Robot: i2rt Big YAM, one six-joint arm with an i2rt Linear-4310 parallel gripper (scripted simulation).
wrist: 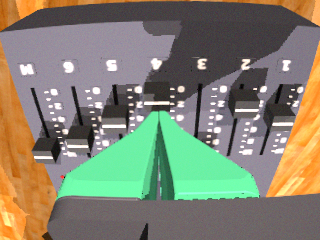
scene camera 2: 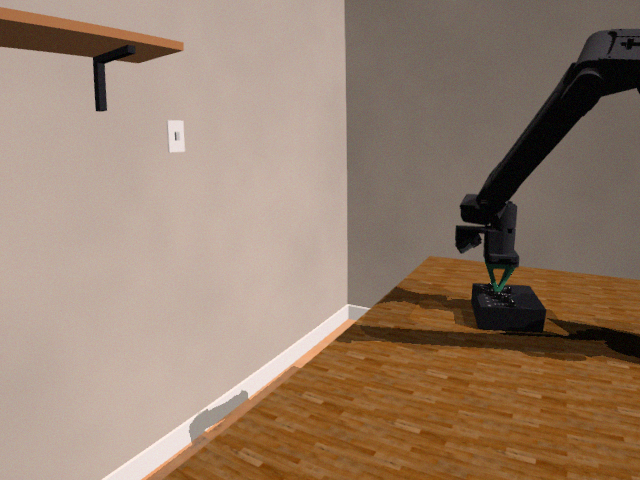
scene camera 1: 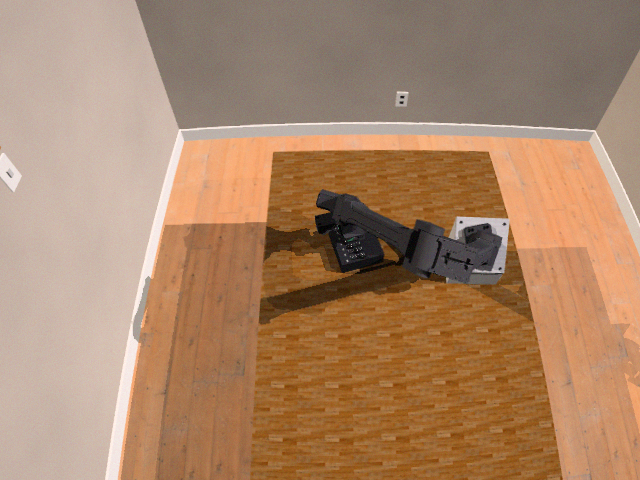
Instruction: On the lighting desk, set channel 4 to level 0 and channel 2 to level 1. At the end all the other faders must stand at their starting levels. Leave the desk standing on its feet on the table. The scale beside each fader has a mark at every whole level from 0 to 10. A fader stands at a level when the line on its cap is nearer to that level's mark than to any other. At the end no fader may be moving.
Scene:
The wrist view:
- my gripper: 158, 120
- channel 2 fader cap: 243, 103
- channel 4 fader cap: 156, 95
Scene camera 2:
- my gripper: 497, 291

